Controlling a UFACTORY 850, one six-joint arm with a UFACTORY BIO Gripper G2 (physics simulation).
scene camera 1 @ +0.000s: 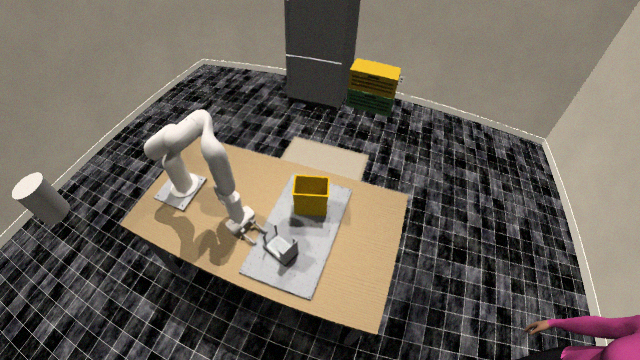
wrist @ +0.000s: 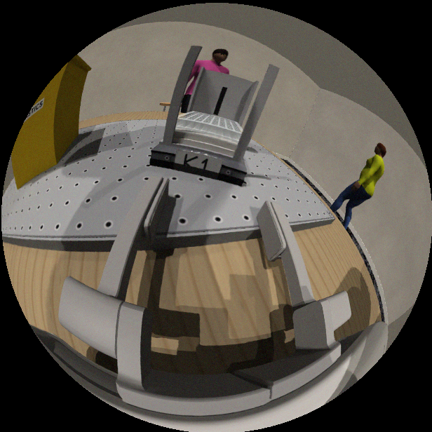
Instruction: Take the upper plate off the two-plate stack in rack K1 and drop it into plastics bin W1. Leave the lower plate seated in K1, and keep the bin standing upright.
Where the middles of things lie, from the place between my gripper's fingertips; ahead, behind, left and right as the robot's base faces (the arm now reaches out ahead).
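Scene:
From my hand: gridded plate point(wrist: 207, 125), 10 mm to the right of it, 130 mm ahead, 30 mm above; yellow plastics bin W1 point(scene camera 1: 310, 193), 310 mm to the left, 130 mm ahead, 80 mm above. Nearest to my hand of the things named here, going by their middles: the plate.

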